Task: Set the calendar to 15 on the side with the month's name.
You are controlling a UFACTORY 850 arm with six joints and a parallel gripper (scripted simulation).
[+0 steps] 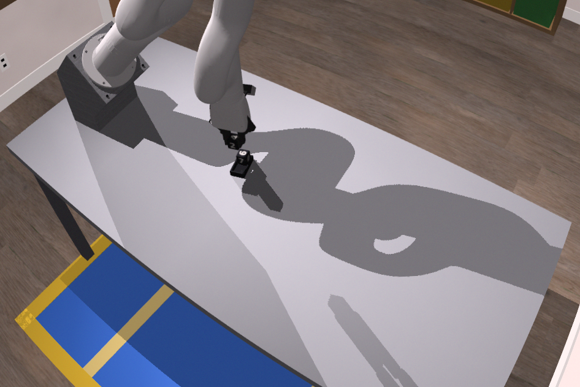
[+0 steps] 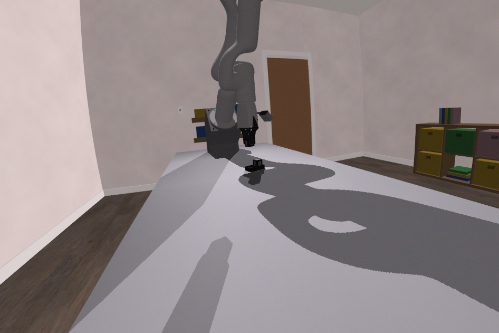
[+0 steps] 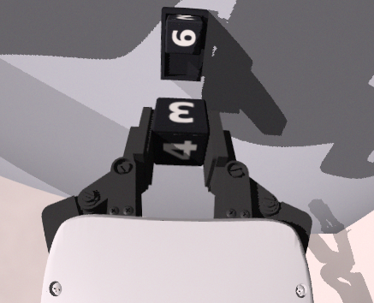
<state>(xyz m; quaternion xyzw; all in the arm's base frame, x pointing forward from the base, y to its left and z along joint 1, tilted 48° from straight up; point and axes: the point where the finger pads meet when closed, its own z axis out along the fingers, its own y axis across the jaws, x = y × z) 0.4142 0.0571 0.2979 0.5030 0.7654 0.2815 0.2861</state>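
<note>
The black tray is 13 cm below my hand, 2 cm to the left of it and 1 cm behind it. From my hand the other things lie so: black number cube: 1 cm below.
</note>
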